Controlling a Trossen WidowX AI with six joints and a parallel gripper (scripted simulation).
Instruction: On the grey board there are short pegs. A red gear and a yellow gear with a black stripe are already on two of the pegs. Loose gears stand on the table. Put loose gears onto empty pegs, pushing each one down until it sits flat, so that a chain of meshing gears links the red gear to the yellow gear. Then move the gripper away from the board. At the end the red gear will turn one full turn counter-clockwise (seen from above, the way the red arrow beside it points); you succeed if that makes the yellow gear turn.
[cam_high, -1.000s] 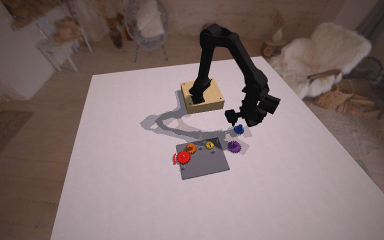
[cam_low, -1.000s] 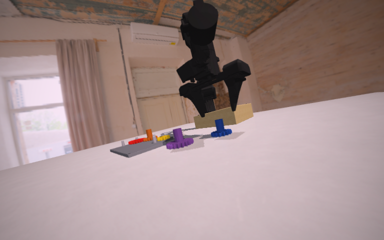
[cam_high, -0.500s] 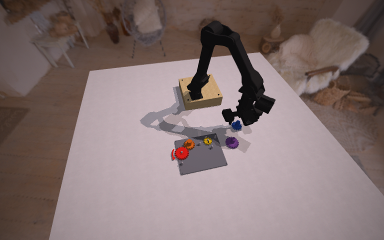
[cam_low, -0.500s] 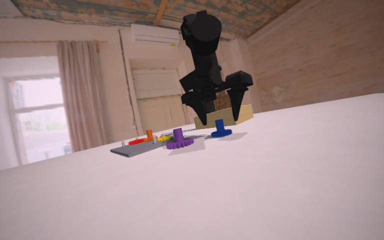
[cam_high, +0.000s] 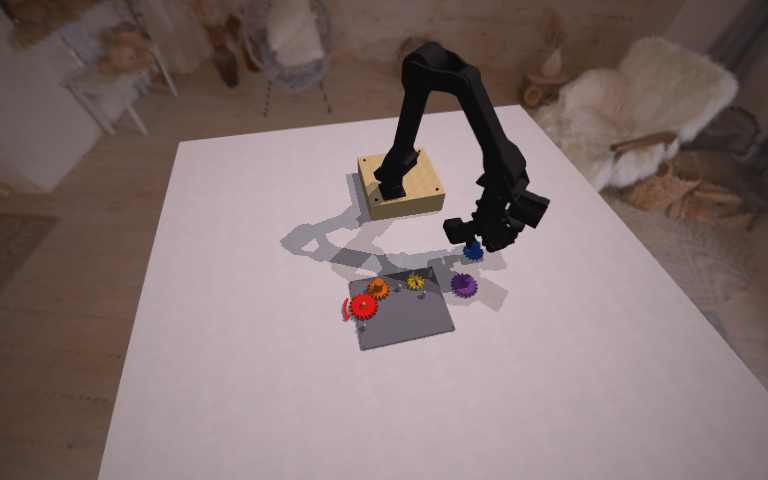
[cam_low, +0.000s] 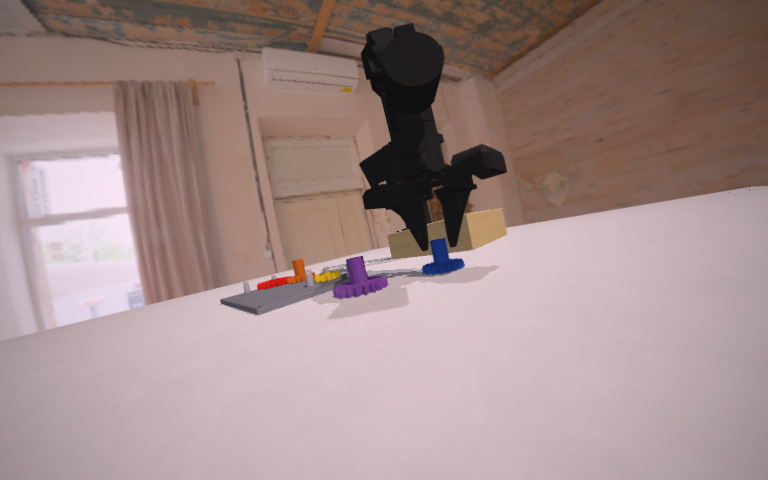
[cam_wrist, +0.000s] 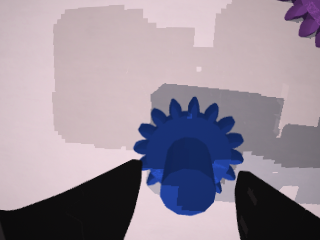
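The yellow gear is 180 mm to the right of my gripper tip, 50 mm ahead of it and 10 mm below it. Round my gripper tip: purple gear (90 mm ahead, 60 mm to the right, 10 mm below); orange gear (270 mm to the right, 50 mm ahead); blue gear (10 mm below).
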